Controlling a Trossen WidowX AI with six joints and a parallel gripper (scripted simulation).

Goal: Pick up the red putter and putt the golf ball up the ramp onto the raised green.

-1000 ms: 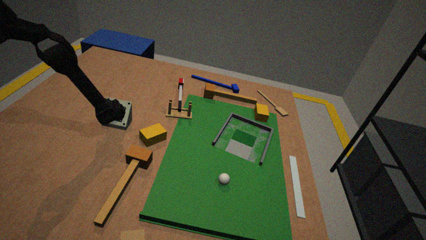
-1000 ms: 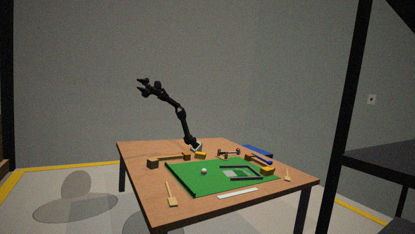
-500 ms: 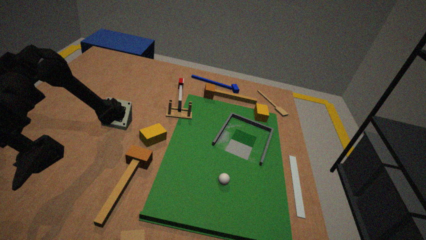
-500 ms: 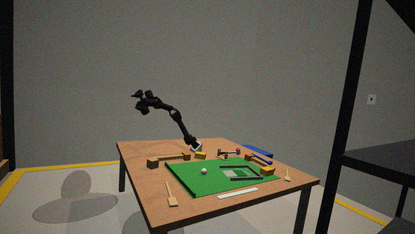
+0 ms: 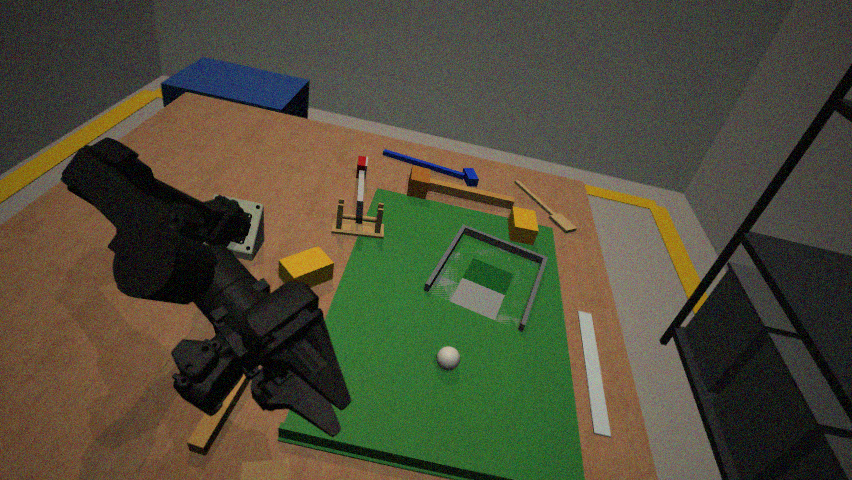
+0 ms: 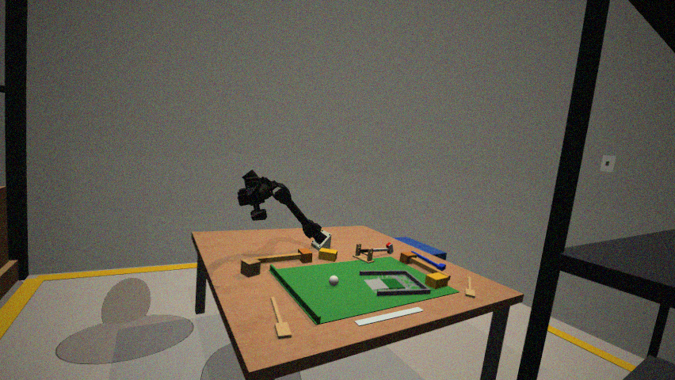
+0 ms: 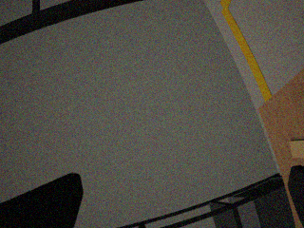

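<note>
The red putter is 79 cm to the left of my gripper tip, 28 cm below it and 15 cm behind it. Round my gripper tip: green mat: 51 cm to the left, 32 cm below, 12 cm ahead; then white strip: 43 cm to the left, 41 cm ahead, 32 cm below; then white golf ball: 35 cm to the left, 30 cm below, 12 cm ahead.
</note>
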